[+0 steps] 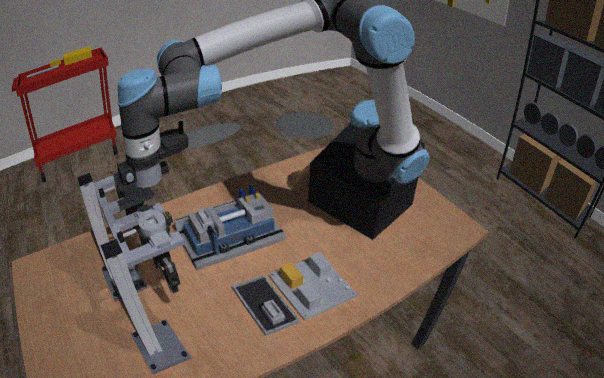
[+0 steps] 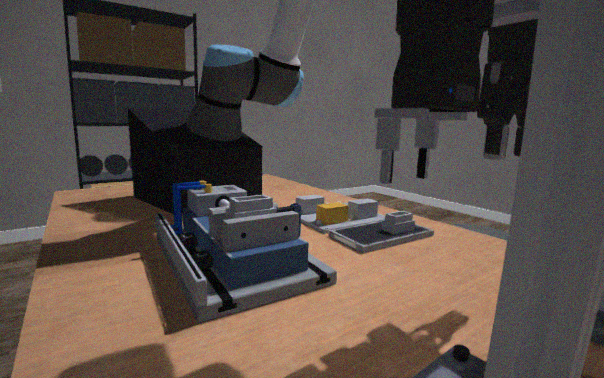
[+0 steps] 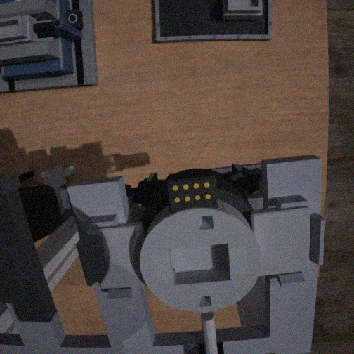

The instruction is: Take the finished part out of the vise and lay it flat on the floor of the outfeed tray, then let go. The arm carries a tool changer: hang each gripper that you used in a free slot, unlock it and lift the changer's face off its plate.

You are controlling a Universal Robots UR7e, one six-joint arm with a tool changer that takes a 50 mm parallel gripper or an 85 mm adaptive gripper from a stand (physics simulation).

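Places are measured from the arm's base along level axes (x ahead, y left, z up), in metres.
Where they show: arm's base, origin of its link: point(image 1: 378, 162) point(image 2: 214, 130).
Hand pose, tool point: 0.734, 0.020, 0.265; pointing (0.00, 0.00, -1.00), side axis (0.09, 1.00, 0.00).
Things, the pixels of their top centre, and the offset from my tool point, as dx, dy, dz. "*": a spot on its surface instead.
- finished part, centre of its top: point(image 2: 251, 198) point(image 1: 204, 214) -0.232, -0.218, -0.344
- blue-and-grey vise, centre of its top: point(image 2: 232, 198) point(image 1: 225, 210) -0.303, -0.208, -0.360
- similar grey part, centre of its top: point(image 2: 399, 213) point(image 1: 272, 307) -0.211, +0.123, -0.418
- adaptive gripper's round plate, a spot on its surface: point(image 1: 152, 221) * +0.005, -0.008, -0.111
- grey fixture plate, centre of its top: point(image 2: 336, 214) point(image 1: 312, 285) -0.366, +0.104, -0.451
- yellow block, centre of its top: point(image 2: 332, 205) point(image 1: 291, 271) -0.333, +0.054, -0.415
The finished part point(image 1: 204, 217) point(image 2: 251, 202) point(image 3: 14, 29), pale grey with a pocket in its top, sits between the jaws of the blue-and-grey vise point(image 1: 257, 227) point(image 2: 270, 262). The outfeed tray point(image 1: 252, 292) point(image 2: 355, 233) point(image 3: 192, 21) has a dark floor and holds a similar grey part point(image 1: 273, 311) point(image 2: 398, 223) point(image 3: 242, 10). The arm's changer point(image 1: 149, 174) is over the far slot of the stand, with no gripper seen locked to it; whether it touches a plate is unclear. The parallel gripper point(image 2: 406, 167) hangs there, fingers apart and empty. The adaptive gripper point(image 1: 172, 287) hangs in the near slot.
The stand's posts point(image 1: 132, 300) point(image 2: 550, 200) rise at the table's left end. The adaptive gripper's round plate point(image 1: 152, 221) point(image 3: 155, 260) faces up. A grey fixture plate point(image 1: 330, 295) with a yellow block point(image 1: 291, 275) point(image 2: 332, 213) lies beside the tray. Blue hooks point(image 2: 177, 207) stand on the vise.
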